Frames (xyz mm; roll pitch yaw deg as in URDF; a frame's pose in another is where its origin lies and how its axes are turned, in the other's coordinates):
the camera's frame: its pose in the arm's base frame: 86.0 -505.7 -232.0 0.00 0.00 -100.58
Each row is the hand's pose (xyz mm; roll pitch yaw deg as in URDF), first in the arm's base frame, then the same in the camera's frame.
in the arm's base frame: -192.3 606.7 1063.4 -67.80 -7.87 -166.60
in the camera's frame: -1042.4 -477.8 1295.4 -67.80 -7.87 -66.02
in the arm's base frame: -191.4 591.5 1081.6 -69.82 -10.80 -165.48
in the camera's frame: -1027.6 -474.1 1313.6 -69.82 -10.80 -64.90
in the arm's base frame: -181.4 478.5 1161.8 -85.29 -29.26 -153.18
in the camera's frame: -918.4 -443.6 1393.8 -85.29 -29.26 -52.60
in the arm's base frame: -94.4 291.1 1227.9 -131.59 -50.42 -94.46
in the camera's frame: -750.1 -323.6 1459.9 -131.59 -50.42 6.12
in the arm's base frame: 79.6 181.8 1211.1 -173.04 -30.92 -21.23
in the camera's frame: -674.6 -132.5 1443.1 -173.04 -30.92 79.35
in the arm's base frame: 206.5 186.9 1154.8 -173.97 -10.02 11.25
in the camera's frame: -703.0 -8.7 1386.8 -173.97 -10.02 111.83
